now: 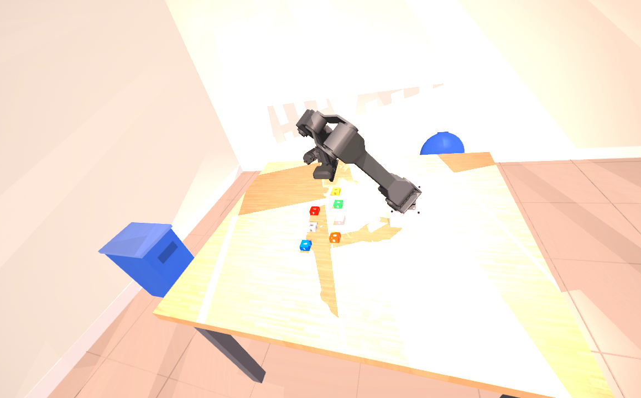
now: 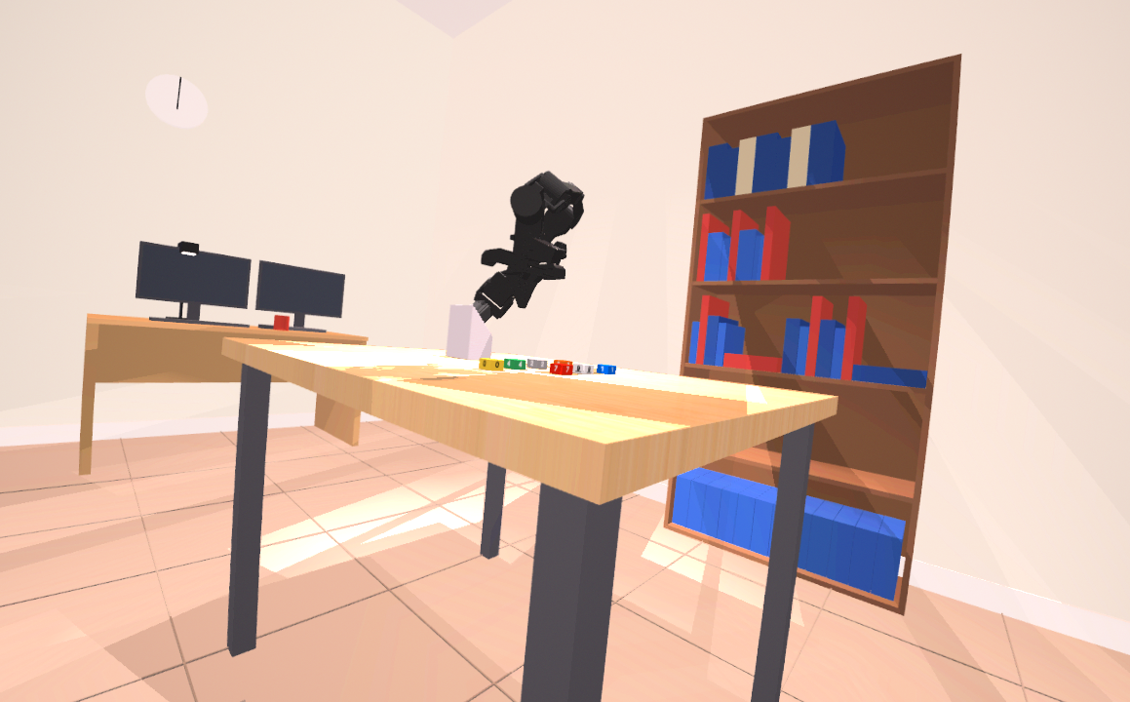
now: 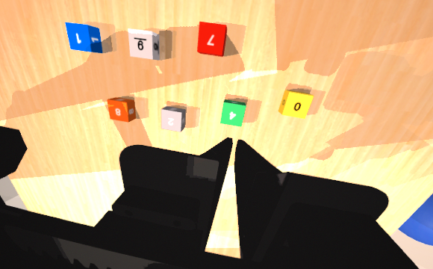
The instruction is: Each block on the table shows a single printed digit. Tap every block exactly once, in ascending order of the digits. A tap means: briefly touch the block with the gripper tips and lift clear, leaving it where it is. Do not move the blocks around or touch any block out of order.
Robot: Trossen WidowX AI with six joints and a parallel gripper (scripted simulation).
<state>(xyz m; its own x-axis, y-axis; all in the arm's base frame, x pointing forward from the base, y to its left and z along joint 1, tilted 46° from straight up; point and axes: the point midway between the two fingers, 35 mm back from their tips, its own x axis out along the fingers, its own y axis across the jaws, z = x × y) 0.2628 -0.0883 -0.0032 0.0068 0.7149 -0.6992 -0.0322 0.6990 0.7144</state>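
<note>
Right now my gripper tip is 8 cm short of the red block, 5 cm to the right of it and 11 cm above it. Also, from my gripper tip: green block (1 cm behind, 11 cm below); yellow block (2 cm ahead, 8 cm to the right, 11 cm below); white block (6 cm ahead, 14 cm to the left, 11 cm below).
</note>
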